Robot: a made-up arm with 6 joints. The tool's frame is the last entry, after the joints. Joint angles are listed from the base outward.
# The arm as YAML. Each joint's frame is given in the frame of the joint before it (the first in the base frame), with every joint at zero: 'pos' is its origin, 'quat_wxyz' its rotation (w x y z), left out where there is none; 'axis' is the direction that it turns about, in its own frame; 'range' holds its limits. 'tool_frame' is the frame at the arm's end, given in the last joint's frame.
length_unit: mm
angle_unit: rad
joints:
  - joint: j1
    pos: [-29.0, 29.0, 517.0]
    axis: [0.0, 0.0, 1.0]
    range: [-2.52, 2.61]
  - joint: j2
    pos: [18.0, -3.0, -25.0]
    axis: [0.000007, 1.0, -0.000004]
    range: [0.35, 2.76]
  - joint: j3
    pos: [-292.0, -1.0, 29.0]
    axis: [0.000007, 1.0, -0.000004]
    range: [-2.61, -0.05]
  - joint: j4
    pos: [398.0, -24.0, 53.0]
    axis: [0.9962, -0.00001, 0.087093]
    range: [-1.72, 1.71]
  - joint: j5
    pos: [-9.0, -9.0, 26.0]
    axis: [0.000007, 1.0, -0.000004]
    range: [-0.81, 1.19]
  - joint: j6
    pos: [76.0, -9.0, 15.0]
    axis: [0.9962, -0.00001, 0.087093]
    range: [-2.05, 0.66]
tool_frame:
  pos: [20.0, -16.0, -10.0]
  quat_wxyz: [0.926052, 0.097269, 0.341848, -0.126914]
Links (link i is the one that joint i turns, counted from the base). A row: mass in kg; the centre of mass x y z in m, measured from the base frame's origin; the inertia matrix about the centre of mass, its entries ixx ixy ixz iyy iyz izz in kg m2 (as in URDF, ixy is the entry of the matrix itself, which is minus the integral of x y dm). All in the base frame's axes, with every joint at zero. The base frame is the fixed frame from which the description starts. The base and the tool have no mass.
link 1: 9.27; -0.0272 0.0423 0.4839; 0.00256 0 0 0.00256 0 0.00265
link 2: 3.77; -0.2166 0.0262 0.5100; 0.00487 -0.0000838 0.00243 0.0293 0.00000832 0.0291
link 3: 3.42; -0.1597 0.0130 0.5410; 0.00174 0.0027 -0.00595 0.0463 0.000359 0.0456
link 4: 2.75; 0.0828 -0.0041 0.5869; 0.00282 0 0.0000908 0.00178 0 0.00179
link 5: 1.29; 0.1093 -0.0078 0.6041; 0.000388 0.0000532 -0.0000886 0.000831 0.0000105 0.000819
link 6: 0.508; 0.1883 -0.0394 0.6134; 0.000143 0 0 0.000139 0 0.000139
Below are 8 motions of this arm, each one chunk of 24 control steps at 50 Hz.
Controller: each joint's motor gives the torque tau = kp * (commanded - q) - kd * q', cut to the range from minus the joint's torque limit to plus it. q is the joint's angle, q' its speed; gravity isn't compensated. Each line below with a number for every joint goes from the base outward.
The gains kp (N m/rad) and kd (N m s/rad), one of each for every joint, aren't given. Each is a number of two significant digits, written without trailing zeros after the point. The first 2 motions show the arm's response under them.
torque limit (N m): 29 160 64 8.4 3.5 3
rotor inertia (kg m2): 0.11 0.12 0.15 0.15 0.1 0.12
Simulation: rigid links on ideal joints. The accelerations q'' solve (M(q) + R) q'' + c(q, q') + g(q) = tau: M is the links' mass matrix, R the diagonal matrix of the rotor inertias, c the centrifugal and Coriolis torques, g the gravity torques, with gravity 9.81 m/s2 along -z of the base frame. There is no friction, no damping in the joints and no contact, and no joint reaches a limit. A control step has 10 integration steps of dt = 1/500 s. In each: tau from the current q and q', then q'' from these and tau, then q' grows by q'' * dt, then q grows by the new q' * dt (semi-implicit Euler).
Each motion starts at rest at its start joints. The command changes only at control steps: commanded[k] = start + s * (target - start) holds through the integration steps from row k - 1 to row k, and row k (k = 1, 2, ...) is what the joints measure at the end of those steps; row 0 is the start. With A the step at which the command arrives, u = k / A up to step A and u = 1 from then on. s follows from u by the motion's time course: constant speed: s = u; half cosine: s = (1 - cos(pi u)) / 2; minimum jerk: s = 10 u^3 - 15 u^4 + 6 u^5; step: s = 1 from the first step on.
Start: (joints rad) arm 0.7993 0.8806 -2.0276 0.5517 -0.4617 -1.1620
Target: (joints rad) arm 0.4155 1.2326 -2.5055 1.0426 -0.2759 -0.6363
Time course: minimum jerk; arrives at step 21
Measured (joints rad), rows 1 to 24:
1: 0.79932 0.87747 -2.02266 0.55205 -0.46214 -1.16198
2: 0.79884 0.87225 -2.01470 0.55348 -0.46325 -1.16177
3: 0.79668 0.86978 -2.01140 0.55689 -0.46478 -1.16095
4: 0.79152 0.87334 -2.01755 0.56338 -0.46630 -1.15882
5: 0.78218 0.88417 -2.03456 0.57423 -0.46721 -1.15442
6: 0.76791 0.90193 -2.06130 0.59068 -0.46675 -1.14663
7: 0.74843 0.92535 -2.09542 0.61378 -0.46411 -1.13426
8: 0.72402 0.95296 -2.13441 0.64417 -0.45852 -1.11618
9: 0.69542 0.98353 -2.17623 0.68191 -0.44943 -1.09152
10: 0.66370 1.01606 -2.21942 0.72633 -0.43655 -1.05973
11: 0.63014 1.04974 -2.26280 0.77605 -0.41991 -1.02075
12: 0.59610 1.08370 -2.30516 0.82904 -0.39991 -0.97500
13: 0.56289 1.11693 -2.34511 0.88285 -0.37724 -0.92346
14: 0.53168 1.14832 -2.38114 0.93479 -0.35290 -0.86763
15: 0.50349 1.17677 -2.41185 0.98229 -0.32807 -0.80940
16: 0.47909 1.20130 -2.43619 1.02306 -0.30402 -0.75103
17: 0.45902 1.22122 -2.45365 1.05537 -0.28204 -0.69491
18: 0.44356 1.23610 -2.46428 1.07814 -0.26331 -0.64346
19: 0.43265 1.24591 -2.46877 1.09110 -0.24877 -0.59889
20: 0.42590 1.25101 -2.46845 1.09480 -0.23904 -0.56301
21: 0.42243 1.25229 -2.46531 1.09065 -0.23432 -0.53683
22: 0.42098 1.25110 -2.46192 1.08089 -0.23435 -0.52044
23: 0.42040 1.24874 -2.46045 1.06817 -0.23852 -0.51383
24: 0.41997 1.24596 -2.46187 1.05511 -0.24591 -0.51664
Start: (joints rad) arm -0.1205 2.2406 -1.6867 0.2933 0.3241 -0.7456
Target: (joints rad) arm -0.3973 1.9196 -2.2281 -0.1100 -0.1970 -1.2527
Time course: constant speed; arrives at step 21
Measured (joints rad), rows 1 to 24:
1: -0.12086 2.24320 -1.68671 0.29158 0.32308 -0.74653
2: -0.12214 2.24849 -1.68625 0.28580 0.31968 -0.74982
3: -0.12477 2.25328 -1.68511 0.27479 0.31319 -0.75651
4: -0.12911 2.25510 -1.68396 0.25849 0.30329 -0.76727
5: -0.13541 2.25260 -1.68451 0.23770 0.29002 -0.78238
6: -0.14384 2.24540 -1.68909 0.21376 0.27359 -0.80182
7: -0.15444 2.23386 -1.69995 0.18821 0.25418 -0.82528
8: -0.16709 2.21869 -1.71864 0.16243 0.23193 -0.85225
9: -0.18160 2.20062 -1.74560 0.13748 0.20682 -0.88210
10: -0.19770 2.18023 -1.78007 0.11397 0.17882 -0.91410
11: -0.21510 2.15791 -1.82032 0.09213 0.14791 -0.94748
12: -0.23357 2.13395 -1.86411 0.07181 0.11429 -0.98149
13: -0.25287 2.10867 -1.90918 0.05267 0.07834 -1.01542
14: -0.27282 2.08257 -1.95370 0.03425 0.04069 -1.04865
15: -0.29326 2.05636 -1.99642 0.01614 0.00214 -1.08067
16: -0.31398 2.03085 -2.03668 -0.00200 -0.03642 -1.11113
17: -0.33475 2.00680 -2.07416 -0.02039 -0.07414 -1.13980
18: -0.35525 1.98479 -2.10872 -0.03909 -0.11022 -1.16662
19: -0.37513 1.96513 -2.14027 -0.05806 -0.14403 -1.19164
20: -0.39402 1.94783 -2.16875 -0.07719 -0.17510 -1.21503
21: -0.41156 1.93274 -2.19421 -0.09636 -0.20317 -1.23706
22: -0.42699 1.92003 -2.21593 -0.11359 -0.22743 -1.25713
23: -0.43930 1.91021 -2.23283 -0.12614 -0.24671 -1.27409
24: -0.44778 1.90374 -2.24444 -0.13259 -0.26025 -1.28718
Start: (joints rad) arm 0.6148 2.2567 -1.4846 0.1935 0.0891 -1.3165
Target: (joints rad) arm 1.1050 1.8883 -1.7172 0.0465 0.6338 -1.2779
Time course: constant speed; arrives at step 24
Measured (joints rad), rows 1 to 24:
1: 0.61536 2.25874 -1.48331 0.19313 0.09041 -1.31641
2: 0.61744 2.26197 -1.47840 0.19198 0.09554 -1.31608
3: 0.62181 2.26297 -1.46902 0.18992 0.10678 -1.31534
4: 0.62906 2.25990 -1.45641 0.18699 0.12558 -1.31409
5: 0.63959 2.25238 -1.44335 0.18327 0.15237 -1.31229
6: 0.65358 2.24097 -1.43308 0.17884 0.18654 -1.30997
7: 0.67102 2.22662 -1.42840 0.17370 0.22650 -1.30720
8: 0.69167 2.21022 -1.43098 0.16778 0.26991 -1.30413
9: 0.71519 2.19243 -1.44114 0.16100 0.31399 -1.30090
10: 0.74110 2.17357 -1.45799 0.15332 0.35596 -1.29772
11: 0.76889 2.15374 -1.47974 0.14480 0.39340 -1.29475
12: 0.79806 2.13296 -1.50423 0.13558 0.42457 -1.29214
13: 0.82812 2.11137 -1.52935 0.12592 0.44864 -1.28997
14: 0.85862 2.08928 -1.55341 0.11615 0.46573 -1.28831
15: 0.88912 2.06719 -1.57527 0.10661 0.47683 -1.28714
16: 0.91919 2.04575 -1.59433 0.09759 0.48356 -1.28642
17: 0.94844 2.02554 -1.61039 0.08931 0.48797 -1.28607
18: 0.97650 2.00703 -1.62349 0.08188 0.49219 -1.28598
19: 1.00309 1.99040 -1.63378 0.07532 0.49821 -1.28602
20: 1.02798 1.97563 -1.64145 0.06954 0.50768 -1.28607
21: 1.05108 1.96244 -1.64679 0.06441 0.52174 -1.28600
22: 1.07237 1.95044 -1.65016 0.05975 0.54100 -1.28570
23: 1.09195 1.93918 -1.65203 0.05538 0.56547 -1.28510
24: 1.11001 1.92820 -1.65298 0.05112 0.59466 -1.28413

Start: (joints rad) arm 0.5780 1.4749 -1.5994 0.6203 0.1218 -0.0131
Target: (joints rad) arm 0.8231 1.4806 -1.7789 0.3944 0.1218 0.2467
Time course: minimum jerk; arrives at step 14
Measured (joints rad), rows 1 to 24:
1: 0.57793 1.47502 -1.59510 0.62033 0.12183 -0.01306
2: 0.57796 1.47653 -1.58559 0.62025 0.12224 -0.01273
3: 0.57880 1.48089 -1.57474 0.61925 0.12344 -0.01147
4: 0.58161 1.48873 -1.56578 0.61586 0.12572 -0.00830
5: 0.58778 1.49958 -1.56081 0.60821 0.12916 -0.00199
6: 0.59860 1.51210 -1.56083 0.59458 0.13373 0.00871
7: 0.61504 1.52449 -1.56603 0.57388 0.13924 0.02483
8: 0.63754 1.53499 -1.57610 0.54609 0.14546 0.04696
9: 0.66594 1.54226 -1.59049 0.51241 0.15205 0.07508
10: 0.69939 1.54554 -1.60844 0.47522 0.15860 0.10845
11: 0.73643 1.54459 -1.62894 0.43774 0.16460 0.14560
12: 0.77495 1.53967 -1.65072 0.40356 0.16948 0.18448
13: 0.81237 1.53135 -1.67235 0.37604 0.17268 0.22269
14: 0.84587 1.52058 -1.69259 0.35757 0.17377 0.25782
15: 0.87285 1.50868 -1.71076 0.34906 0.17256 0.28782
16: 0.89132 1.49712 -1.72669 0.34978 0.16911 0.31128
17: 0.90026 1.48726 -1.74033 0.35772 0.16369 0.32738
18: 0.89981 1.48000 -1.75144 0.37016 0.15671 0.33595
19: 0.89127 1.47578 -1.75959 0.38423 0.14866 0.33732
20: 0.87683 1.47456 -1.76422 0.39738 0.14011 0.33229
21: 0.85914 1.47599 -1.76497 0.40778 0.13170 0.32200
22: 0.84081 1.47956 -1.76181 0.41443 0.12410 0.30782
23: 0.82401 1.48471 -1.75512 0.41720 0.11799 0.29124
24: 0.81024 1.49090 -1.74565 0.41667 0.11397 0.27375

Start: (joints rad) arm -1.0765 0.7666 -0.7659 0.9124 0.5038 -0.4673
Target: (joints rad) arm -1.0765 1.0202 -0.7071 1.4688 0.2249 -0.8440
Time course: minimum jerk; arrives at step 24
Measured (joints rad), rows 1 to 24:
1: -1.07641 0.76494 -0.76053 0.91259 0.50375 -0.46732
2: -1.07641 0.76234 -0.74791 0.91351 0.50395 -0.46739
3: -1.07674 0.76191 -0.73184 0.91600 0.50467 -0.46762
4: -1.07739 0.76592 -0.71550 0.92123 0.50576 -0.46834
5: -1.07814 0.77519 -0.70097 0.93051 0.50662 -0.47003
6: -1.07871 0.78906 -0.68917 0.94511 0.50631 -0.47334
7: -1.07887 0.80602 -0.68013 0.96607 0.50374 -0.47900
8: -1.07855 0.82440 -0.67349 0.99397 0.49785 -0.48771
9: -1.07786 0.84307 -0.66880 1.02884 0.48782 -0.50011
10: -1.07699 0.86155 -0.66568 1.07011 0.47316 -0.51666
11: -1.07616 0.87998 -0.66381 1.11664 0.45376 -0.53761
12: -1.07552 0.89871 -0.66287 1.16681 0.42988 -0.56296
13: -1.07513 0.91797 -0.66241 1.21875 0.40217 -0.59239
14: -1.07497 0.93765 -0.66187 1.27045 0.37160 -0.62536
15: -1.07495 0.95726 -0.66062 1.32000 0.33939 -0.66101
16: -1.07499 0.97605 -0.65815 1.36568 0.30695 -0.69828
17: -1.07504 0.99323 -0.65413 1.40615 0.27579 -0.73595
18: -1.07508 1.00806 -0.64858 1.44041 0.24735 -0.77267
19: -1.07514 1.02005 -0.64183 1.46787 0.22291 -0.80712
20: -1.07525 1.02896 -0.63448 1.48831 0.20347 -0.83800
21: -1.07547 1.03479 -0.62730 1.50180 0.18970 -0.86421
22: -1.07581 1.03778 -0.62112 1.50874 0.18182 -0.88489
23: -1.07626 1.03837 -0.61665 1.50985 0.17968 -0.89948
24: -1.07678 1.03722 -0.61445 1.50617 0.18266 -0.90783

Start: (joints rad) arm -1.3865 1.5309 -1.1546 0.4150 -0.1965 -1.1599
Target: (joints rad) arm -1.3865 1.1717 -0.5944 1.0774 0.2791 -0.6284
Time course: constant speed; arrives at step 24
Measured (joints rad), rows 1 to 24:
1: -1.38621 1.52897 -1.14731 0.41751 -0.19562 -1.15908
2: -1.38535 1.52251 -1.12677 0.42644 -0.19191 -1.15606
3: -1.38399 1.51097 -1.09439 0.44424 -0.18354 -1.14974
4: -1.38246 1.49601 -1.05421 0.47156 -0.16924 -1.13938
5: -1.38119 1.48006 -1.01095 0.50741 -0.14852 -1.12458
6: -1.38060 1.46510 -0.96853 0.54950 -0.12167 -1.10533
7: -1.38091 1.45198 -0.92940 0.59479 -0.08966 -1.08191
8: -1.38212 1.44029 -0.89450 0.64015 -0.05403 -1.05487
9: -1.38398 1.42885 -0.86376 0.68282 -0.01667 -1.02499
10: -1.38613 1.41627 -0.83664 0.72084 0.02044 -0.99315
11: -1.38817 1.40160 -0.81257 0.75324 0.05541 -0.96027
12: -1.38979 1.38462 -0.79118 0.78007 0.08673 -0.92729
13: -1.39080 1.36583 -0.77220 0.80220 0.11335 -0.89501
14: -1.39115 1.34617 -0.75535 0.82111 0.13481 -0.86412
15: -1.39087 1.32665 -0.74016 0.83853 0.15123 -0.83512
16: -1.39011 1.30799 -0.72586 0.85615 0.16324 -0.80832
17: -1.38902 1.29053 -0.71149 0.87536 0.17188 -0.78381
18: -1.38778 1.27420 -0.69606 0.89709 0.17848 -0.76150
19: -1.38658 1.25871 -0.67870 0.92175 0.18447 -0.74117
20: -1.38557 1.24372 -0.65889 0.94927 0.19124 -0.72243
21: -1.38489 1.22896 -0.63647 0.97916 0.19999 -0.70484
22: -1.38459 1.21430 -0.61165 1.01067 0.21160 -0.68792
23: -1.38469 1.19968 -0.58491 1.04296 0.22659 -0.67119
24: -1.38513 1.18510 -0.55690 1.07522 0.24503 -0.65423

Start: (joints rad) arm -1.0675 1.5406 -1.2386 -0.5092 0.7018 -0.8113
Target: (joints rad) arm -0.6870 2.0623 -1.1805 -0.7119 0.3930 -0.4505
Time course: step
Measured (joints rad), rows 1 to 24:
1: -1.06386 1.56992 -1.25253 -0.52093 0.69649 -0.80527
2: -1.05403 1.64971 -1.28778 -0.55411 0.68008 -0.78836
3: -1.03914 1.77549 -1.33981 -0.60702 0.64992 -0.76071
4: -1.02022 1.93849 -1.40514 -0.66887 0.60322 -0.72255
5: -0.99688 2.09835 -1.45251 -0.72666 0.53687 -0.67448
6: -0.96761 2.21439 -1.43975 -0.77046 0.45499 -0.61818
7: -0.92984 2.27582 -1.35342 -0.79473 0.36844 -0.55839
8: -0.88019 2.29947 -1.22489 -0.79889 0.28991 -0.49964
9: -0.81658 2.29944 -1.08844 -0.78690 0.22591 -0.44566
10: -0.74210 2.27713 -0.95956 -0.76570 0.17868 -0.39952
11: -0.66290 2.22635 -0.83914 -0.74226 0.14812 -0.36320
12: -0.58334 2.15722 -0.73684 -0.72150 0.13470 -0.33686
13: -0.50770 2.09280 -0.66588 -0.70650 0.13839 -0.32038
14: -0.44172 2.05378 -0.63432 -0.69892 0.15870 -0.31374
15: -0.39064 2.04861 -0.64344 -0.69888 0.19527 -0.31695
16: -0.35694 2.07111 -0.68921 -0.70498 0.24781 -0.32912
17: -0.33996 2.10698 -0.76473 -0.71474 0.31153 -0.34821
18: -0.33703 2.14253 -0.86269 -0.72531 0.37824 -0.37194
19: -0.34473 2.16778 -0.97330 -0.73414 0.43915 -0.39816
20: -0.35983 2.17380 -1.07702 -0.73936 0.48517 -0.42504
21: -0.38048 2.15816 -1.15952 -0.74036 0.51192 -0.45080
22: -0.40620 2.12527 -1.21616 -0.73758 0.51802 -0.47383
23: -0.43732 2.08430 -1.25026 -0.73216 0.50408 -0.49278
24: -0.47450 2.04596 -1.26891 -0.72559 0.47427 -0.50675

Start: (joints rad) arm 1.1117 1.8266 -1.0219 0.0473 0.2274 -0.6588
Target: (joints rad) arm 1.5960 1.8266 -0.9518 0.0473 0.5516 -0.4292
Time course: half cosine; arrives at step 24
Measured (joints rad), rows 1 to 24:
1: 1.11181 1.82988 -1.02024 0.04727 0.22716 -0.65880
2: 1.11241 1.83767 -1.01511 0.04732 0.22697 -0.65867
3: 1.11410 1.84747 -1.00597 0.04771 0.22783 -0.65810
4: 1.11759 1.85694 -0.99289 0.04868 0.23091 -0.65673
5: 1.12366 1.86444 -0.97675 0.05034 0.23736 -0.65413
6: 1.13299 1.86920 -0.95918 0.05268 0.24810 -0.64993
7: 1.14619 1.87128 -0.94218 0.05549 0.26362 -0.64381
8: 1.16368 1.87125 -0.92768 0.05842 0.28386 -0.63556
9: 1.18560 1.86992 -0.91715 0.06106 0.30825 -0.62509
10: 1.21186 1.86800 -0.91130 0.06297 0.33570 -0.61245
11: 1.24208 1.86598 -0.91005 0.06380 0.36485 -0.59785
12: 1.27565 1.86405 -0.91262 0.06337 0.39419 -0.58157
13: 1.31183 1.86217 -0.91775 0.06167 0.42231 -0.56400
14: 1.34978 1.86025 -0.92400 0.05890 0.44804 -0.54558
15: 1.38863 1.85822 -0.93001 0.05540 0.47061 -0.52678
16: 1.42751 1.85615 -0.93473 0.05163 0.48967 -0.50808
17: 1.46553 1.85424 -0.93744 0.04803 0.50528 -0.48992
18: 1.50183 1.85278 -0.93785 0.04500 0.51783 -0.47271
19: 1.53558 1.85200 -0.93596 0.04282 0.52788 -0.45683
20: 1.56598 1.85208 -0.93204 0.04163 0.53611 -0.44258
21: 1.59231 1.85301 -0.92649 0.04143 0.54310 -0.43024
22: 1.61395 1.85461 -0.91984 0.04209 0.54932 -0.42001
23: 1.63040 1.85661 -0.91267 0.04339 0.55499 -0.41204
24: 1.64131 1.85869 -0.90559 0.04509 0.56013 -0.40643

